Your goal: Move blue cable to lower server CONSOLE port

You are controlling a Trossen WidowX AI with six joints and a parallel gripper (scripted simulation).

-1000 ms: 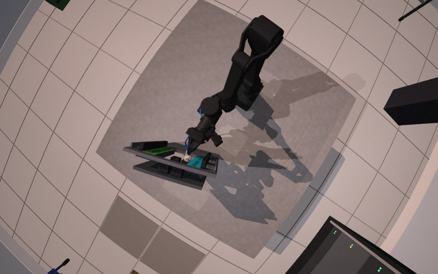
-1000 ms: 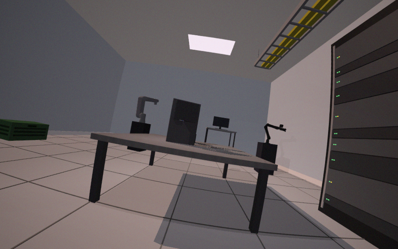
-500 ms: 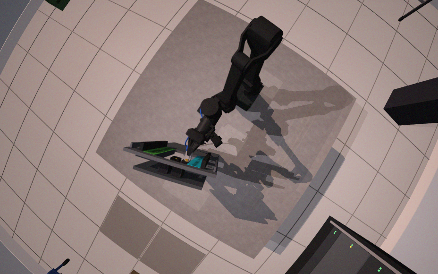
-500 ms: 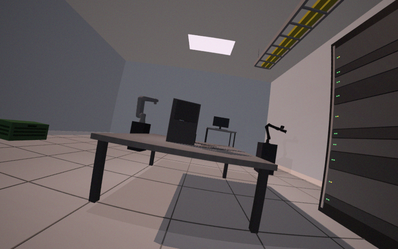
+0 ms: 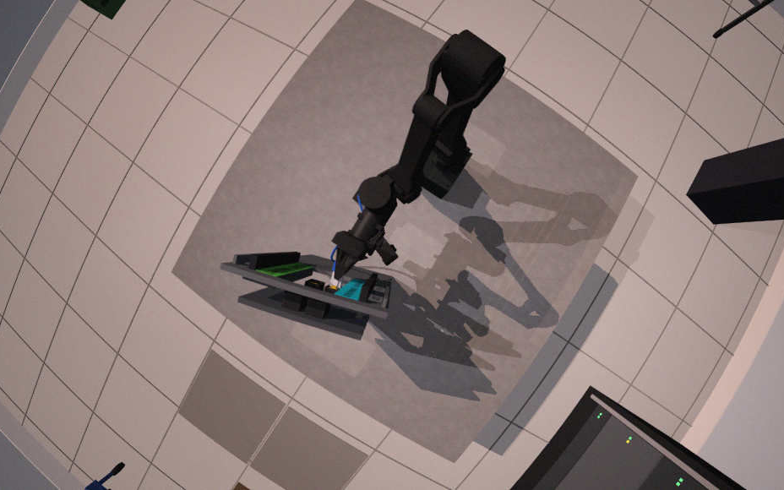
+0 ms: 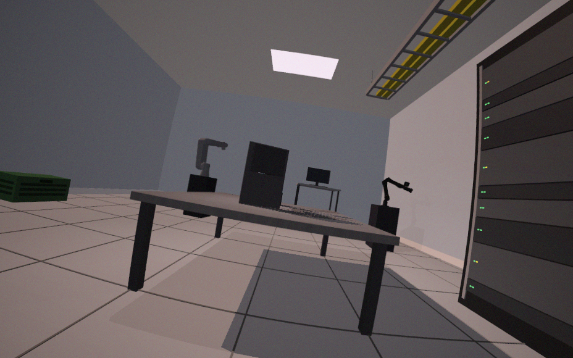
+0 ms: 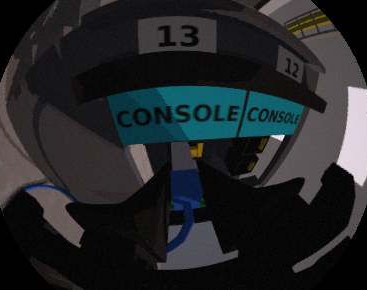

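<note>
My gripper tip is right at the blue plug.
</note>
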